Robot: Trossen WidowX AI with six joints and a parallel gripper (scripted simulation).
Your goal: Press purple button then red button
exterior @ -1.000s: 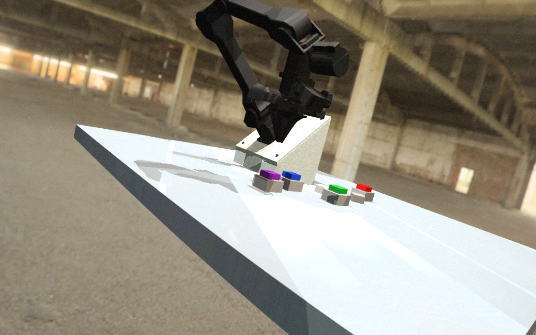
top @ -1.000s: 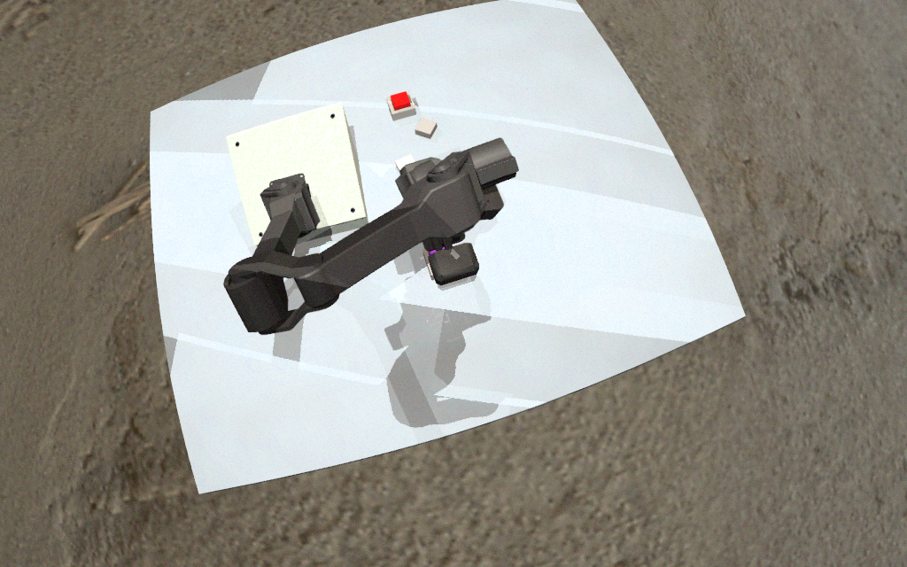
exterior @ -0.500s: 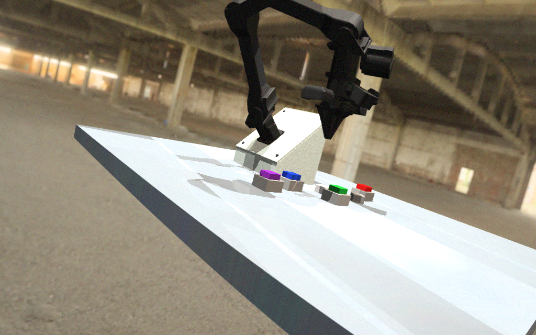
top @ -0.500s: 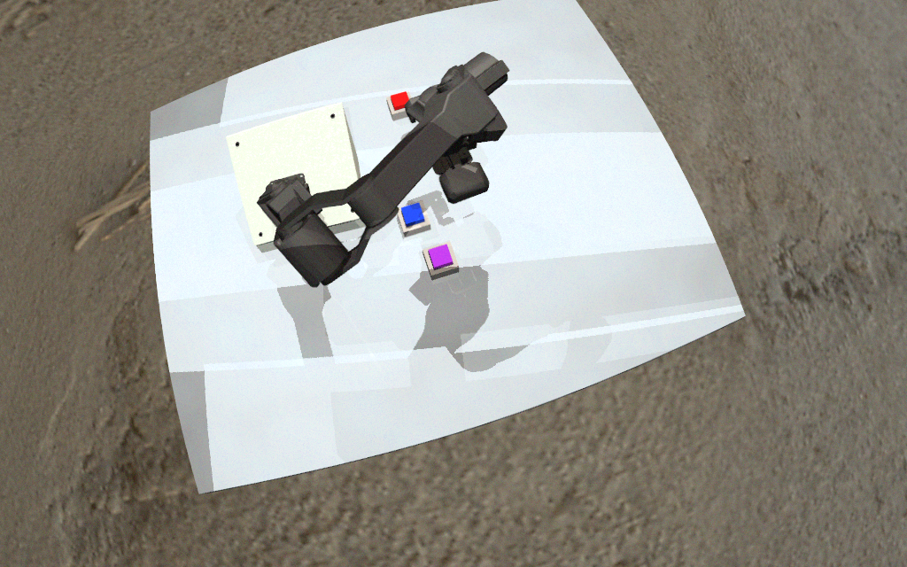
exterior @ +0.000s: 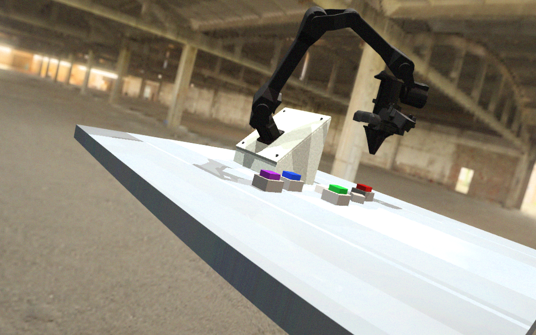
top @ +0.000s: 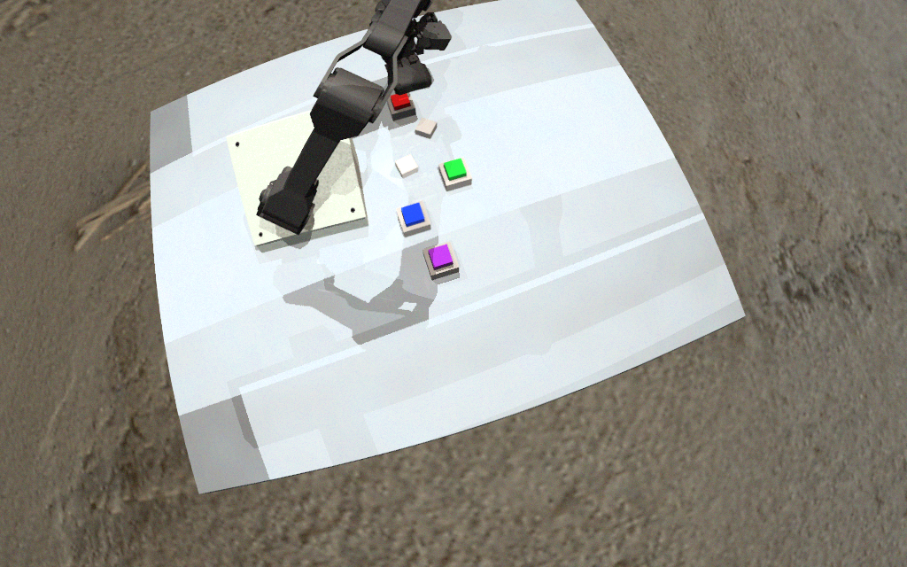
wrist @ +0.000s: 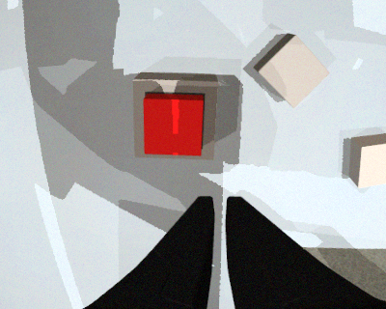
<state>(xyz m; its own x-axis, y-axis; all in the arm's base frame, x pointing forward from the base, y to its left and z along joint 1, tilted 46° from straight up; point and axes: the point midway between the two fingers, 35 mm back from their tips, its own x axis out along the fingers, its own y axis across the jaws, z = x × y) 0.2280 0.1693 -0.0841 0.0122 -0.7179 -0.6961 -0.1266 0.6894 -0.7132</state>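
My gripper tip is now 10 cm above the red button, 2 cm to the right of it and 1 cm past it. Round my gripper tip: green button 16 cm to the right, 10 cm below, 6 cm ahead; white block 13 cm to the right, 12 cm below, 2 cm behind; blue button 24 cm to the right, 10 cm below, 3 cm behind.
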